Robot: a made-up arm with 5 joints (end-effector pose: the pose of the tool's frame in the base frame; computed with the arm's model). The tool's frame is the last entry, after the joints.
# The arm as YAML. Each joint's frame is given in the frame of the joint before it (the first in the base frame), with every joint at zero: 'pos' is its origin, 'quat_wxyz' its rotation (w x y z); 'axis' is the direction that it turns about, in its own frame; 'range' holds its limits. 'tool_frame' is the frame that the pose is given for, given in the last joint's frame.
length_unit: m
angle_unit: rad
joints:
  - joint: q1
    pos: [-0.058, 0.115, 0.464]
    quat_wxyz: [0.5, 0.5, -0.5, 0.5]
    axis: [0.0, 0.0, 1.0]
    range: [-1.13, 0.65]
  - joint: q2
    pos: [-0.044, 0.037, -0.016]
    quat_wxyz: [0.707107, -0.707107, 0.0, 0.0]
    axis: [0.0, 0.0, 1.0]
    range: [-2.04, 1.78]
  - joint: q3
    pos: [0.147, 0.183, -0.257]
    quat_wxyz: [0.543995, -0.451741, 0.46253, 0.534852]
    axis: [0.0, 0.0, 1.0]
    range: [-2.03, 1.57]
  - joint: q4
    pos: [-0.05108, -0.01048, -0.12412]
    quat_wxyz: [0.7, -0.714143, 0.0, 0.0]
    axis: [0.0, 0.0, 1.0]
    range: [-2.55, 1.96]
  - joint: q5
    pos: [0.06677, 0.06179, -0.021]
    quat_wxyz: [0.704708, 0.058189, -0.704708, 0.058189]
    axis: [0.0, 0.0, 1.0]
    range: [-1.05, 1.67]
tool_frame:
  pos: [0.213, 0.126, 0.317]
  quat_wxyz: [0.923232, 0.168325, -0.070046, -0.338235]
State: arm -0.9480 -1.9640 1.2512 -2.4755 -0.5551
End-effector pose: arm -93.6 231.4 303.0 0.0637 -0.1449 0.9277 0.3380
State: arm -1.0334 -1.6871 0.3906 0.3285 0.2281
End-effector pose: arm -254.5 -6.0 505.6 0.7693 0.2446 -0.0975 0.5822
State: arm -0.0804 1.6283 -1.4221 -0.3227 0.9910
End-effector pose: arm 192.3 49.0 677.4 0.6562 0.7518 -0.0632 -0.0117
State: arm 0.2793 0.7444 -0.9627 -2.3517 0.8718
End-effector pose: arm 303.3 452.2 791.6 0.9475 0.2919 0.0834 -0.1000
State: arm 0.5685 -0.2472 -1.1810 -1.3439 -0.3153
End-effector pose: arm 360.7 -40.0 649.8 0.3542 0.8063 0.4330 -0.1919
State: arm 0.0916 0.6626 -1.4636 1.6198 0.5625
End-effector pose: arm 223.7 342.1 125.6 0.6806 -0.7298 -0.0585 0.0277
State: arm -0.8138 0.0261 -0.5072 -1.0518 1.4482
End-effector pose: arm 274.2 -167.6 443.0 0.3831 0.7140 0.0878 -0.5794
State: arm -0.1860 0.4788 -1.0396 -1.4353 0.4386
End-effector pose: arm 414.2 24.1 605.8 0.5784 0.6602 0.2346 -0.4178
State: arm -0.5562 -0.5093 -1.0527 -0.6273 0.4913
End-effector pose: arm 85.8 -90.3 127.0 0.2568 -0.8139 -0.1814 0.4887
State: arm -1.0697 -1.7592 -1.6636 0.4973 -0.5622
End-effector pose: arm 324.6 188.8 148.8 0.8146 -0.3904 0.0830 -0.4209
